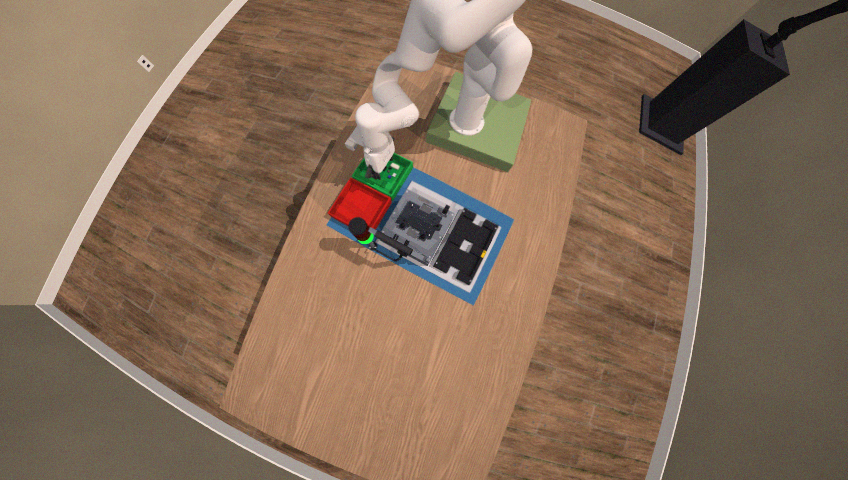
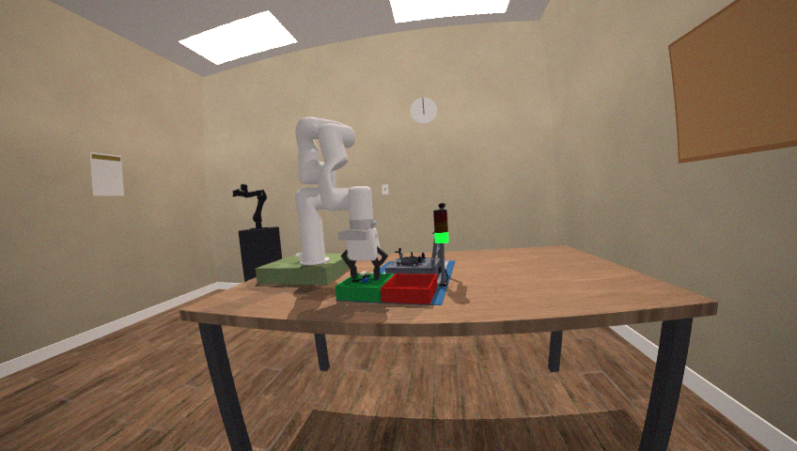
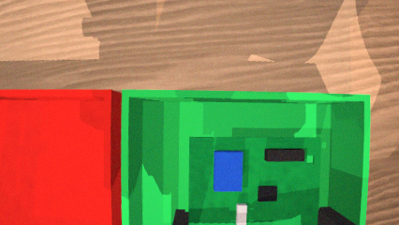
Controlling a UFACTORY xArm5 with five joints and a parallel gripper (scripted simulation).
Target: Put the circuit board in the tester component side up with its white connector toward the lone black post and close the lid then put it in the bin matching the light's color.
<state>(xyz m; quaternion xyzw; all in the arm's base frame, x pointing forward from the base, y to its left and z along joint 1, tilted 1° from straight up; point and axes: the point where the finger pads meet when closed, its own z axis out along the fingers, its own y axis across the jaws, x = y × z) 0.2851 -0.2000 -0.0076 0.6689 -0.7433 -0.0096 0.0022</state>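
Right now the green bin is 5 cm below my hand. From my hand the other things lie so: clear lid 24 cm ahead, 17 cm to the left, 12 cm above; green circuit board 1 cm below; red bin 15 cm ahead, 5 cm below, 2 cm to the right.
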